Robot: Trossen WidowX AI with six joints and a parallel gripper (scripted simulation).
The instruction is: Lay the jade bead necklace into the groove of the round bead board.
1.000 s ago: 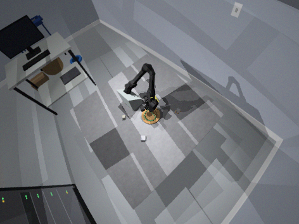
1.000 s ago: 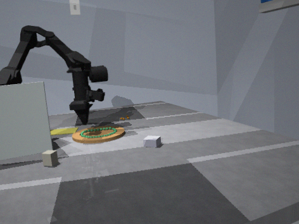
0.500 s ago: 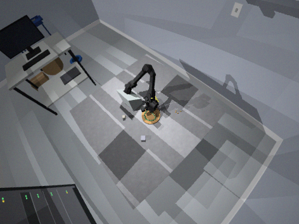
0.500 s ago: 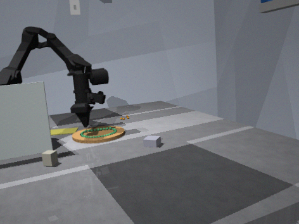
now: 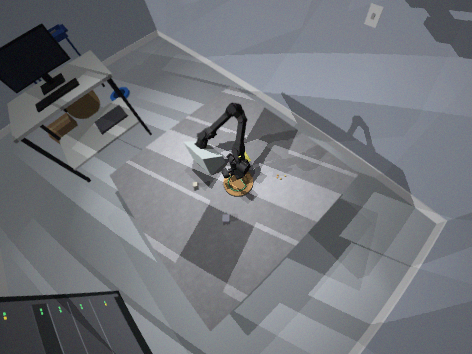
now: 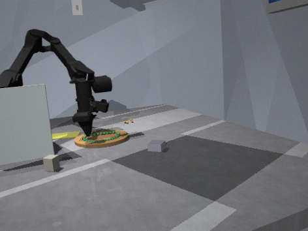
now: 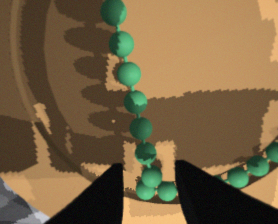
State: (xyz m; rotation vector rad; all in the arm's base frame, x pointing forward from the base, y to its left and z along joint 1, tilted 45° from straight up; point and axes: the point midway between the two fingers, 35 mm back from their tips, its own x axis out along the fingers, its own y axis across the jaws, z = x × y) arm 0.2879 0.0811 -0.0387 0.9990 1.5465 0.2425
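Now: gripper tip 130 mm to the right of the yellow sheet, 70 mm past it and 10 mm above it. From my gripper tip the other things lie so: grey cube: 270 mm to the right, 140 mm ahead; beige cube: 230 mm to the right, 180 mm behind.
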